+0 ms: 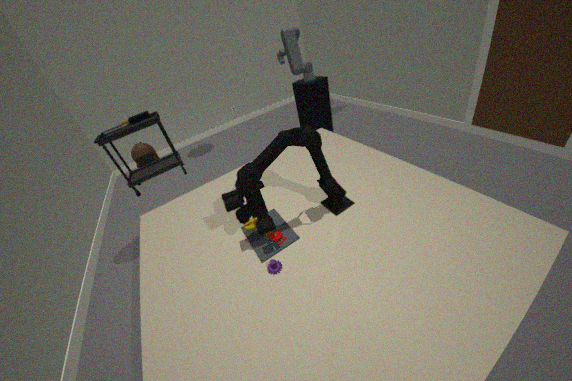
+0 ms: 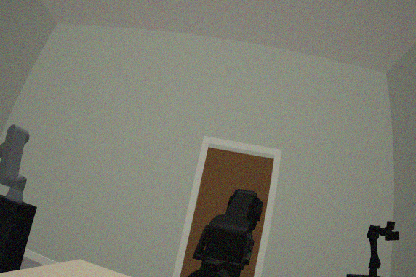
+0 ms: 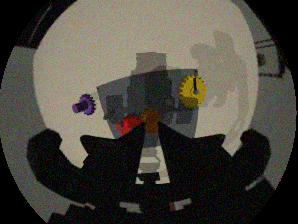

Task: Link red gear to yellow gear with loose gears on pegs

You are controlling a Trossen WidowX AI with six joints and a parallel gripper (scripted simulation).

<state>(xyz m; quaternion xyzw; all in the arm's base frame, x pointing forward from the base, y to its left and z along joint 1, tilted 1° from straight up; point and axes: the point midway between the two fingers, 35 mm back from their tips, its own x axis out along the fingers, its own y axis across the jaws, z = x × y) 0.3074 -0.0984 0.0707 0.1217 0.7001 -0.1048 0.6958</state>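
The orange gear is 1 cm below my gripper tip. Round my gripper tip: yellow gear (2 cm ahead, 9 cm to the right, 3 cm below); red gear (1 cm behind, 4 cm to the left, 3 cm below); red arrow (1 cm behind, 7 cm to the left, 3 cm below).
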